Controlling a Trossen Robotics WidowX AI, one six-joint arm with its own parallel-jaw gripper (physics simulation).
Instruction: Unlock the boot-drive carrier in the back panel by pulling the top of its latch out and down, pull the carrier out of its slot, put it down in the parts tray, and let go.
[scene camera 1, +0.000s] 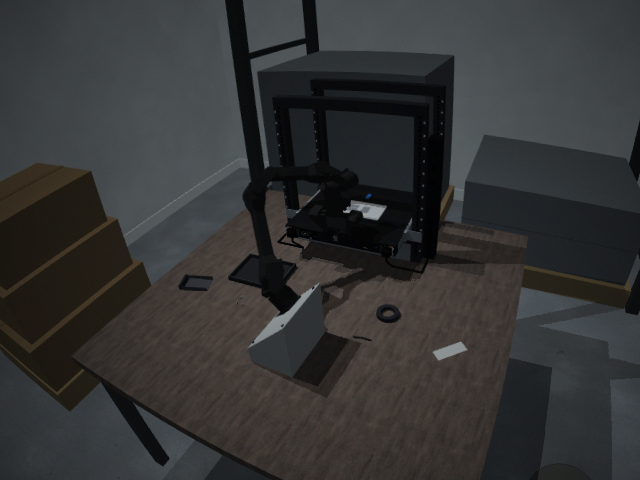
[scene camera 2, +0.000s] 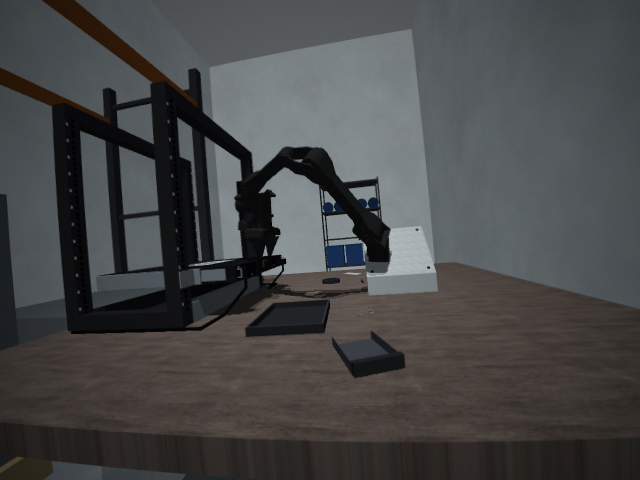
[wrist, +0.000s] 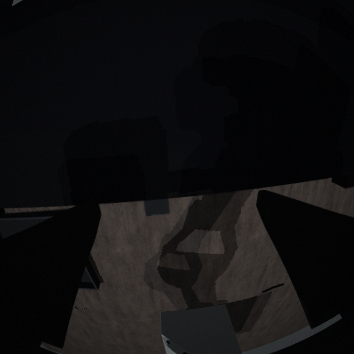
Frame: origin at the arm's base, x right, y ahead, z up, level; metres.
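Where they show: gripper, between the fingertips: (scene camera 1: 338, 235) (scene camera 2: 265, 257) (wrist: 179, 203); arm's base, origin of its link: (scene camera 1: 290, 305) (scene camera 2: 378, 254).
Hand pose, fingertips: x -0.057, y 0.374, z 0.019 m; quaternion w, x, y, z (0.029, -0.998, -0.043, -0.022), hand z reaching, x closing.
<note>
Things, the pixels of their centre, and the offset from my fingertips. "pt": a spot on its surface instead.
- small grey tab, a spot on its surface: (wrist: 157, 208) pt dx -0.011, dy -0.007, dz -0.007 m
- black parts tray, middle of its body: (wrist: 36, 252) (scene camera 2: 294, 315) (scene camera 1: 262, 271) dx -0.236, dy -0.174, dz -0.128 m
- smaller black open tray, middle of its body: (scene camera 2: 364, 349) (scene camera 1: 195, 282) dx -0.424, dy -0.352, dz -0.128 m
- black ring, middle of its body: (scene camera 1: 387, 313) (scene camera 2: 331, 280) dx +0.275, dy -0.161, dz -0.131 m
- white card, middle of its body: (scene camera 1: 450, 350) dx +0.515, dy -0.223, dz -0.138 m
The dark server chassis (scene camera 1: 372, 241) (wrist: 30, 150) sits low in the black rack frame, its back panel towards the table's middle. A small grey tab (wrist: 157, 208) sticks out from the panel's edge in the wrist view, between the finger lines; I cannot tell whether it is the carrier's latch. The carrier and its lock state are too dark to make out. My gripper (scene camera 1: 342, 231) (scene camera 2: 261, 254) (wrist: 179, 203) is open and empty, pointing down close over the back edge of the chassis. The black parts tray (scene camera 1: 248, 269) (scene camera 2: 286, 329) lies on the table, left of the chassis in scene camera 1.
A smaller black open tray (scene camera 1: 199, 283) (scene camera 2: 368, 350) lies beyond the parts tray. A white wedge (scene camera 1: 307, 335) (scene camera 2: 408, 283) (wrist: 200, 330) stands at my arm's base. A black ring (scene camera 1: 379, 313) and a white card (scene camera 1: 449, 351) lie right. Rack posts (scene camera 1: 421, 186) and cables flank the panel.
</note>
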